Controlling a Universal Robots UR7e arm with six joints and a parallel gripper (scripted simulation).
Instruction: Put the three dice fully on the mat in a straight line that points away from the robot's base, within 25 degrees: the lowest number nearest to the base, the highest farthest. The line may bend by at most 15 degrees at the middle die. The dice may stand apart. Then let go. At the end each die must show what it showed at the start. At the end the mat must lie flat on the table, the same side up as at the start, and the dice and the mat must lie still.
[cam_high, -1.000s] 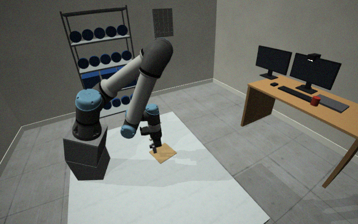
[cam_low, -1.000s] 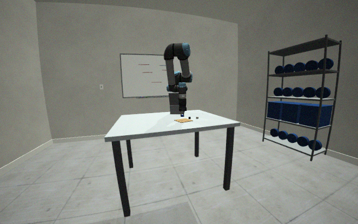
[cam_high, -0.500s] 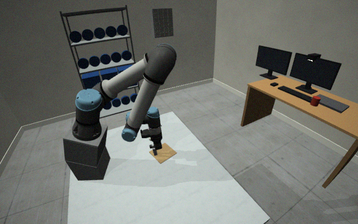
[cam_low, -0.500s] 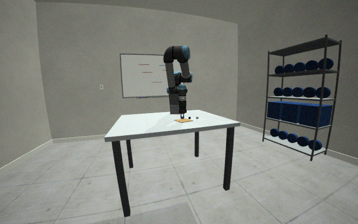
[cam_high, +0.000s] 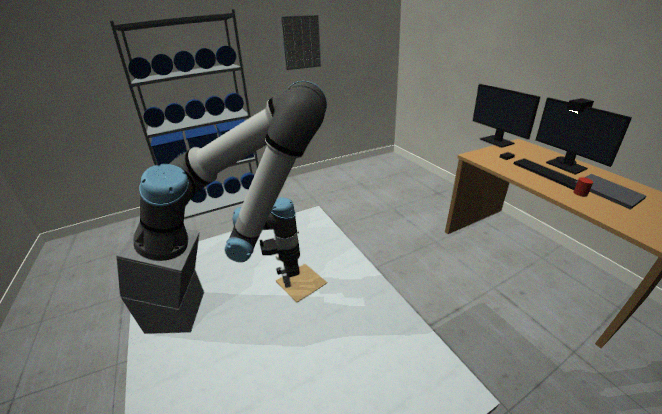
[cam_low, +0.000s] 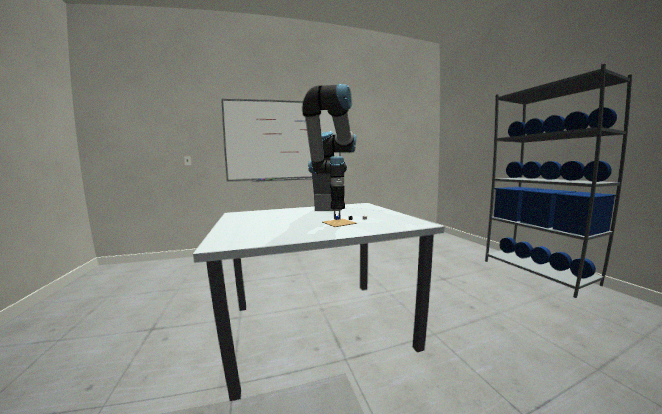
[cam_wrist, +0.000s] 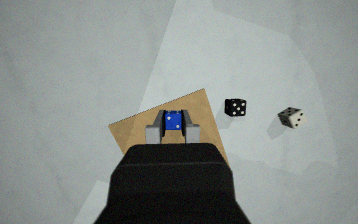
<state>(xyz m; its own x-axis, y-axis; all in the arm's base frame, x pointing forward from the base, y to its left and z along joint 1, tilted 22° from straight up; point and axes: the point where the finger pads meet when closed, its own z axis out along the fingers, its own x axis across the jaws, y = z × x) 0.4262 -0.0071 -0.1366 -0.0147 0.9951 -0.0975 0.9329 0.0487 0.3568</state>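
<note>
My gripper is now 1 cm above the blue die. From my hand the other things lie so: tan mat: 5 cm ahead, 3 cm below; then black die: 8 cm to the left, 2 cm below, 1 cm behind; then white die: 16 cm to the left, 2 cm below.
</note>
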